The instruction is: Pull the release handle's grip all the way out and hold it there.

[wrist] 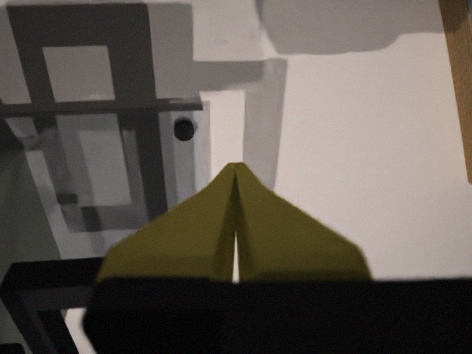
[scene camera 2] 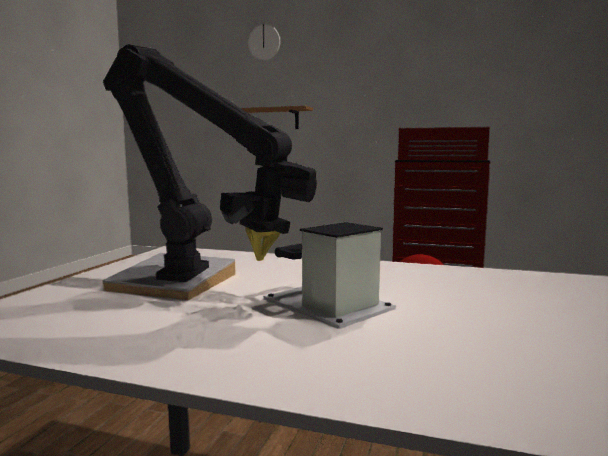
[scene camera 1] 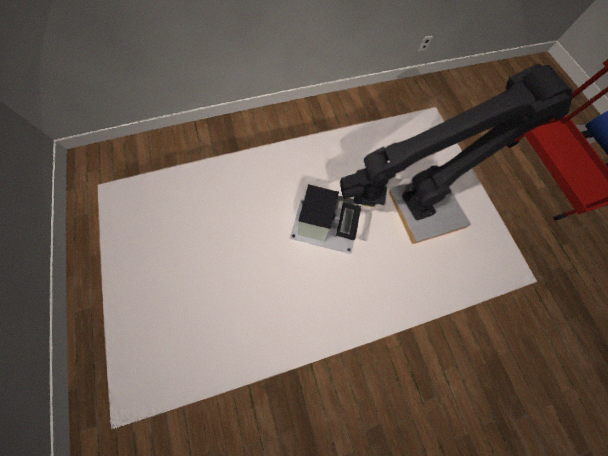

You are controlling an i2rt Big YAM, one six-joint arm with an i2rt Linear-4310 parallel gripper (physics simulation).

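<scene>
The release handle's grip [scene camera 1: 356,223] [scene camera 2: 288,251] [wrist: 55,274] is a black rectangular frame beside a pale green box with a black top [scene camera 1: 318,206] [scene camera 2: 357,275] [wrist: 15,200]. The box stands on a grey base plate [scene camera 1: 320,243] [scene camera 2: 369,313] [wrist: 194,167]. My gripper [scene camera 1: 368,204] [scene camera 2: 260,259] [wrist: 235,176] has its yellow fingers shut and empty, tips together and pointing down. It hangs above the table near the grip's outer end; in scene camera 2 a gap shows between the two. In the wrist view part of the grip is hidden behind the black gripper body.
The arm's mount board [scene camera 1: 445,225] [scene camera 2: 135,280] [wrist: 456,90] lies on the white table [scene camera 1: 210,300] [scene camera 2: 450,360] on the side away from the box. A red chair-like object [scene camera 1: 570,165] and a red tool cabinet [scene camera 2: 442,200] stand beyond the table.
</scene>
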